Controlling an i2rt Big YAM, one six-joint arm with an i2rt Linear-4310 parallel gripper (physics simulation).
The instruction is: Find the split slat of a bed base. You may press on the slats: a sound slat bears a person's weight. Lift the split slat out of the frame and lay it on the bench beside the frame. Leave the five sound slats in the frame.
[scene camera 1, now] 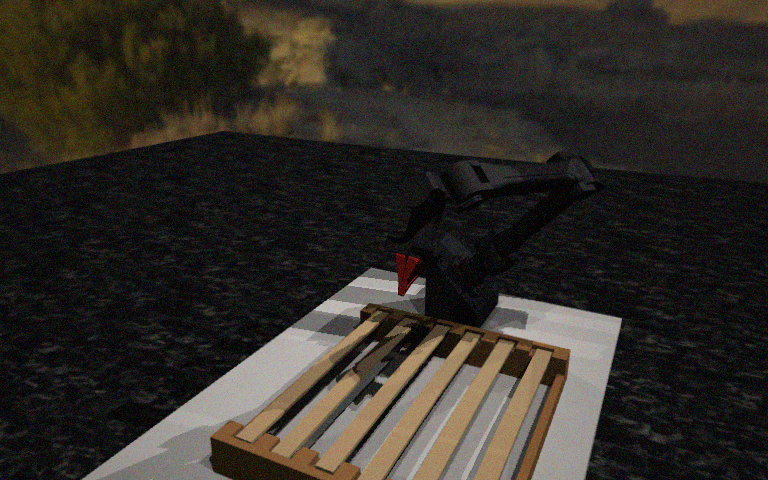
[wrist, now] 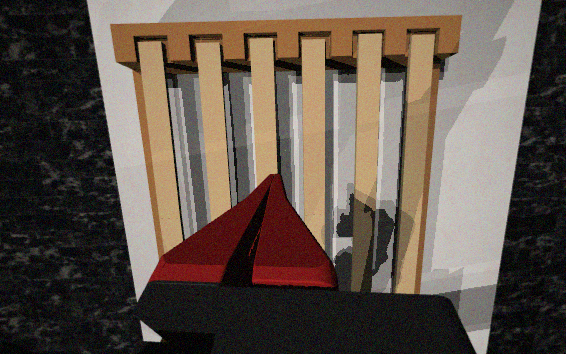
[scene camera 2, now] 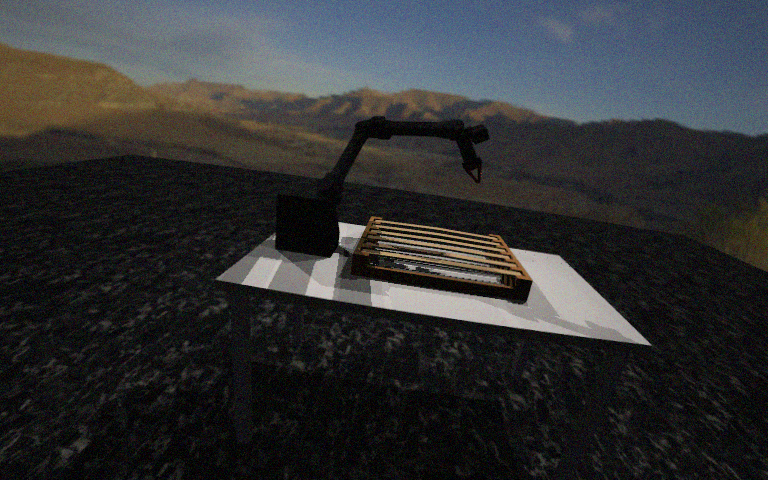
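A brown bed frame point(scene camera 1: 243, 455) point(scene camera 2: 441, 282) point(wrist: 285, 44) stands on the white bench point(scene camera 1: 600, 362) point(scene camera 2: 572, 300) point(wrist: 470, 190). Several pale slats lie side by side across it, their ends in the frame's notches. Among them are a slat at the left edge point(wrist: 159, 150), one near the middle point(wrist: 263, 100) and one at the right edge point(wrist: 419, 140) in the wrist view. No split shows on them at this distance. My gripper point(scene camera 1: 401, 294) point(scene camera 2: 478, 181) point(wrist: 276, 182) is shut and empty, with red fingertips pointing down. It hangs well above the slats. In the wrist view the fingers hide parts of several slats.
The arm's dark base point(scene camera 1: 461, 294) point(scene camera 2: 306, 225) stands on the bench at one end of the frame. Bench surface shows on both sides of the frame. Shadows of the arm fall over the slats and bench. Dark ground surrounds the bench.
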